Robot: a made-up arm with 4 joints.
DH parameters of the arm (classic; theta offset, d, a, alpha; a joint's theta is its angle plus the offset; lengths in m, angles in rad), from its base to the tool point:
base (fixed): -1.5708 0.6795 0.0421 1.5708
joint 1: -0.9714 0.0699 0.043 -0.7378
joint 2: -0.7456 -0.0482 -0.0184 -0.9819
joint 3: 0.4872 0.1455 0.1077 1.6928
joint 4: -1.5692 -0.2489 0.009 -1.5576
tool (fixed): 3.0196 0.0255 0 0
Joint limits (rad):
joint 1: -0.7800..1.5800
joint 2: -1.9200..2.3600
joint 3: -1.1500..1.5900
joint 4: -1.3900..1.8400
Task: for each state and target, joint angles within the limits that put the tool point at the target. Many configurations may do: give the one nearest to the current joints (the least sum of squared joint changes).
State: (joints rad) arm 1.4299 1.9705 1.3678 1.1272
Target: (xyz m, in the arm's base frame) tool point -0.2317 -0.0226 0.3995
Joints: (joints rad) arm 1.5800 2.2662 1.2301 0.5826
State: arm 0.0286 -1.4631 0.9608 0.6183
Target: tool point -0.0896 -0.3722 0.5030
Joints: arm 0.3499 -1.9015 1.5900 -0.0385
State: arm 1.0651 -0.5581 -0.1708 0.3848
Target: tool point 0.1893 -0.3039 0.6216
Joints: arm 0.6918 0.0935 -0.3022 -0.1512
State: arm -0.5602 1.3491 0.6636 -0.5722
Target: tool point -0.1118 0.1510 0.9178
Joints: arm -0.5699 1.9969 0.9464 -0.4011
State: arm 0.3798 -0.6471 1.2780 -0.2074
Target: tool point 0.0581 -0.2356 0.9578
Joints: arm 1.2625 -1.1432 1.5900 -0.0518
